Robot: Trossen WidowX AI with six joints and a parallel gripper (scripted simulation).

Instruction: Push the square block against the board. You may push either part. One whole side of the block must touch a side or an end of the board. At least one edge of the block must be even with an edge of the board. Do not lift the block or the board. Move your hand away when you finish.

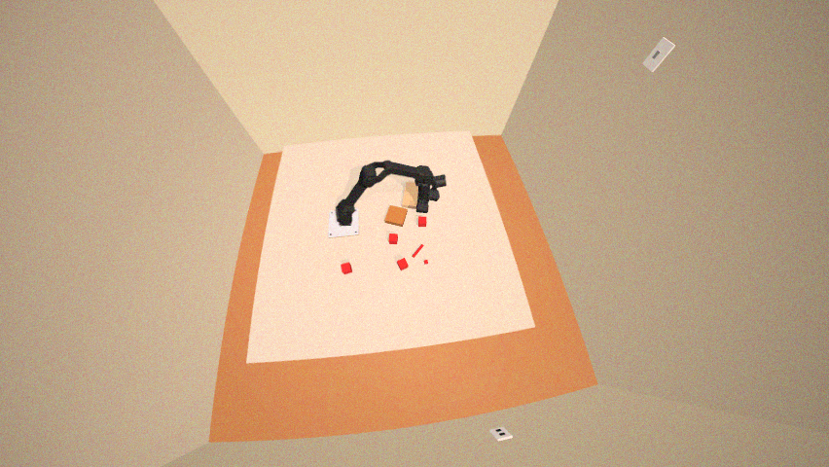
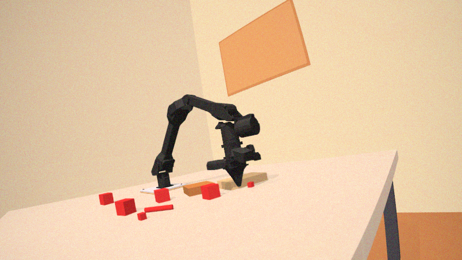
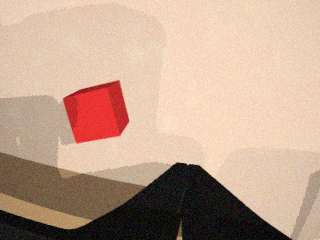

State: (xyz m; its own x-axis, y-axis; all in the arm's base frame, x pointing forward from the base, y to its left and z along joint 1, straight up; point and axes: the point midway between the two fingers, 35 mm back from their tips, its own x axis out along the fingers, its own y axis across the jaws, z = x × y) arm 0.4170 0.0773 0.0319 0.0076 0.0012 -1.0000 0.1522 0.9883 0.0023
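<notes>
Right now the pale wooden board is 50 mm behind my gripper tip, 70 mm to the left of it and 10 mm above it. From my gripper tip the other things lie so: red rod: 40 mm behind, 270 mm to the right; then brown-orange square block: 150 mm behind, 60 mm to the right.
</notes>
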